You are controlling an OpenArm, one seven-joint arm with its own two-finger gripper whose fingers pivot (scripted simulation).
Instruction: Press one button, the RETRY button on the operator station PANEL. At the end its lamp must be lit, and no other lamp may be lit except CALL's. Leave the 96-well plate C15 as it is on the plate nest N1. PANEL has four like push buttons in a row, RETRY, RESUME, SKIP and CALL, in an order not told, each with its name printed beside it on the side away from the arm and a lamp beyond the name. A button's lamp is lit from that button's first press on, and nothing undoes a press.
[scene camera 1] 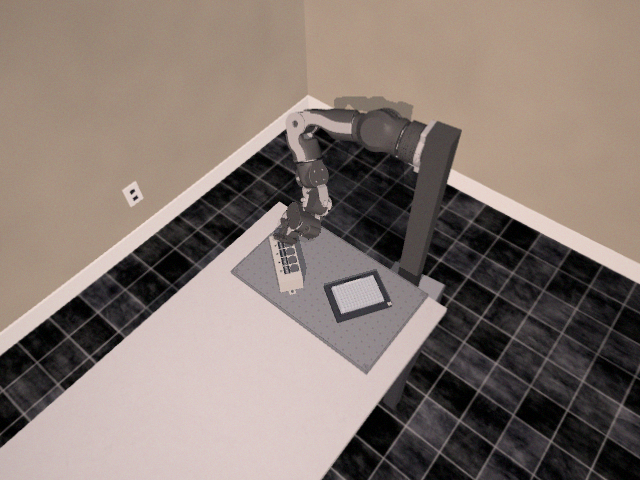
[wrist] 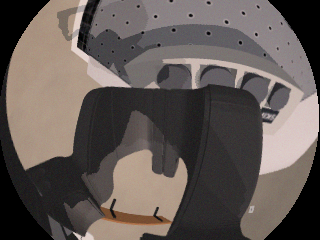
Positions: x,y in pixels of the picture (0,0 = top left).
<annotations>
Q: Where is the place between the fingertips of my gripper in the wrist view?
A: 170,134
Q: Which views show my gripper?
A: Scene camera 1 and the wrist view: all of them.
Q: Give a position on a white 96-well plate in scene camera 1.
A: At 353,294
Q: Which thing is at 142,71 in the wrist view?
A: An operator panel.
</annotations>
